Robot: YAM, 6 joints.
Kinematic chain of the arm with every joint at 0, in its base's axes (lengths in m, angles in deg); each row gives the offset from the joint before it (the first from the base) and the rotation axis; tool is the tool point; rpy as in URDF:
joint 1: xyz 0 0 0.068 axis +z
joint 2: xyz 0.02 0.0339 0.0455 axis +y
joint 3: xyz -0.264 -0.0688 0 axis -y
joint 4: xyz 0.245 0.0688 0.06 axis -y
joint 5: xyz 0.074 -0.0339 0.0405 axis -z
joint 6: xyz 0.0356 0 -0.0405 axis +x
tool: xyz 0 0 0 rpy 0 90 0
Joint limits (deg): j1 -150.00..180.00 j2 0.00..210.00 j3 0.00..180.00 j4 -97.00..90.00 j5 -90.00..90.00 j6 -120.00..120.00
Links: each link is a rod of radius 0.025 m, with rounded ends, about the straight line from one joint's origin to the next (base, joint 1, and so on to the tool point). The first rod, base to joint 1, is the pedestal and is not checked.
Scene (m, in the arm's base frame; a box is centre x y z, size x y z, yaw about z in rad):
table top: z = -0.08
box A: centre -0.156 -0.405 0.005 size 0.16 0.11 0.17 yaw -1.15
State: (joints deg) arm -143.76 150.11 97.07 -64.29 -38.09 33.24
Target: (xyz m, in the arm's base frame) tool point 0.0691 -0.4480 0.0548
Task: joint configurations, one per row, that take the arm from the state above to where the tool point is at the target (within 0.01 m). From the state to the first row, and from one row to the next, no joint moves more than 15 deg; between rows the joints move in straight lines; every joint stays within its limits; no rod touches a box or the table.
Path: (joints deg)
1: -137.24 140.87 104.65 -61.24 -48.59 46.38
2: -130.72 131.62 112.23 -58.18 -59.08 59.53
3: -124.20 122.38 119.80 -55.13 -69.58 72.67
4: -110.88 130.27 115.63 -56.67 -60.35 59.53
5: -97.56 138.17 111.45 -58.20 -51.11 46.38
6: -84.24 146.06 107.27 -59.74 -41.88 33.24

